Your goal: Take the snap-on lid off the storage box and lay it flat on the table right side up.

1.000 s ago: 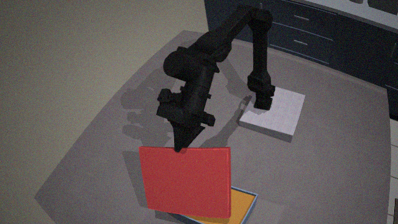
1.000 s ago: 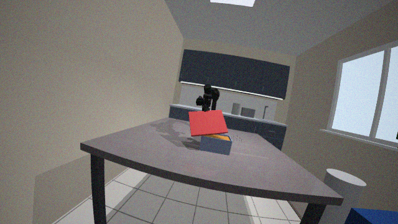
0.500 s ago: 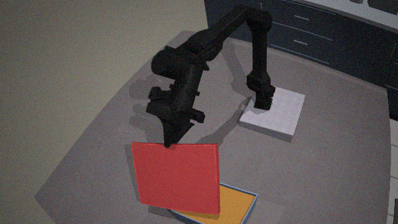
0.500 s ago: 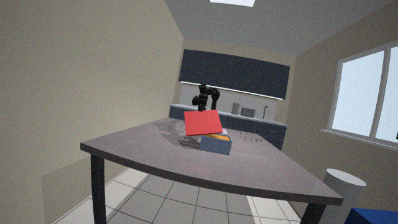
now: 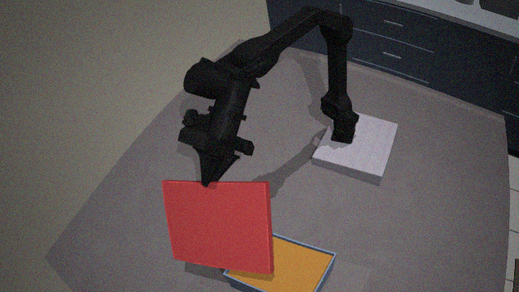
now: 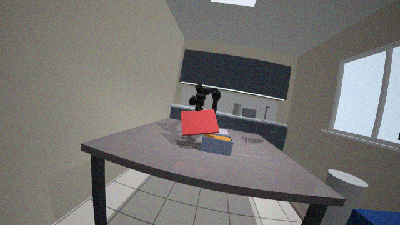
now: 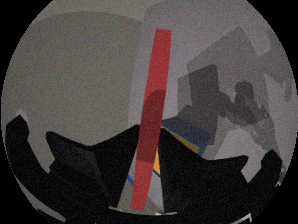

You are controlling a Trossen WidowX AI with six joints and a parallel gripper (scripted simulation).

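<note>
Now: the red lid 60 mm below my gripper tip, 60 mm ahead of it and 30 mm to the left of it. Also, from my gripper tip: blue-grey box 180 mm below, 160 mm to the left, 60 mm ahead.
</note>
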